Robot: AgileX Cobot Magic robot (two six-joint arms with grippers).
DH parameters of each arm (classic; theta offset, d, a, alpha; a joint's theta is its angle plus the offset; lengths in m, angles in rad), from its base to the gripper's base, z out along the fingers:
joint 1: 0 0.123 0 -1.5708
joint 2: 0.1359 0 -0.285 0
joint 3: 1.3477 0 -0.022 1.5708
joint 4: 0 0.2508 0 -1.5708
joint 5: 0 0 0.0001 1.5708
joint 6: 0 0.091 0 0
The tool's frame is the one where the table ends.
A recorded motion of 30 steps. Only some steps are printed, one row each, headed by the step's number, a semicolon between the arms.
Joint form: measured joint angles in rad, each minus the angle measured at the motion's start. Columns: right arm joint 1, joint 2, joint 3, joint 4, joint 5, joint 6; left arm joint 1, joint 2, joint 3, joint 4, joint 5, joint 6.
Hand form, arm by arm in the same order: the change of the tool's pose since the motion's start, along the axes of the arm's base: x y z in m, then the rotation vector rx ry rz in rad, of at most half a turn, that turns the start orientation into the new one. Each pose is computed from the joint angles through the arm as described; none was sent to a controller.
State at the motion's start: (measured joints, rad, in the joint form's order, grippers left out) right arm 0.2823 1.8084 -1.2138 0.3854 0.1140 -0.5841; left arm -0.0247 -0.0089 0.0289 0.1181 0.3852 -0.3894
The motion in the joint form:
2: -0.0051 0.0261 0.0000 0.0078 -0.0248 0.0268; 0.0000 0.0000 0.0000 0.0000 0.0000 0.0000
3: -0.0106 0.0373 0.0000 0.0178 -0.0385 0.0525; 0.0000 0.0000 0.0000 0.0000 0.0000 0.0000
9: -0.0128 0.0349 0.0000 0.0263 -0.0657 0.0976; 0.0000 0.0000 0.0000 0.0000 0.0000 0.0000
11: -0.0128 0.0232 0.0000 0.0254 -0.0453 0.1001; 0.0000 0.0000 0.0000 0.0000 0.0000 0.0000
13: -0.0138 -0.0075 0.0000 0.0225 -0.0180 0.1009; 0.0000 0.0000 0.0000 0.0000 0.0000 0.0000
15: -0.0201 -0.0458 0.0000 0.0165 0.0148 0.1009; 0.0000 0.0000 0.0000 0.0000 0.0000 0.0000
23: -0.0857 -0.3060 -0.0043 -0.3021 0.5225 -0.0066; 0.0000 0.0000 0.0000 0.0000 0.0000 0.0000
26: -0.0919 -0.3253 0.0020 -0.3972 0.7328 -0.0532; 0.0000 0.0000 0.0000 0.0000 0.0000 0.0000
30: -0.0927 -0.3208 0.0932 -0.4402 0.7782 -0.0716; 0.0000 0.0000 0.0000 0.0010 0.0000 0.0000
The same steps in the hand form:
2: 0.0047 -0.0017 -0.0090 0.0219 0.0106 -0.0326; 0.0000 0.0000 0.0000 0.0000 0.0000 0.0000
3: 0.0071 -0.0037 -0.0127 0.0479 0.0174 -0.0625; 0.0000 0.0000 0.0000 0.0000 0.0000 0.0000
9: 0.0087 -0.0052 -0.0098 0.0933 0.0029 -0.1031; 0.0000 0.0000 0.0000 0.0000 0.0000 0.0000
11: 0.0064 -0.0051 -0.0064 0.0962 0.0116 -0.0974; 0.0000 0.0000 0.0000 0.0000 0.0000 0.0000
13: 0.0018 -0.0058 0.0044 0.1012 0.0078 -0.0877; 0.0000 0.0000 0.0000 0.0000 0.0000 0.0000
15: -0.0038 -0.0088 0.0176 0.1043 0.0007 -0.0794; 0.0000 0.0000 0.0000 0.0000 0.0000 0.0000
23: -0.0676 -0.0485 0.0792 -0.2786 0.1397 0.1335; 0.0000 0.0000 0.0000 0.0000 0.0000 0.0000
26: -0.0854 -0.0594 0.0720 -0.4260 0.3113 0.2030; 0.0000 0.0000 0.0000 0.0000 0.0000 0.0000
30: -0.0981 -0.0652 0.0424 -0.4933 0.4422 0.2433; 0.0000 0.0000 0.0000 0.0010 0.0000 0.0001

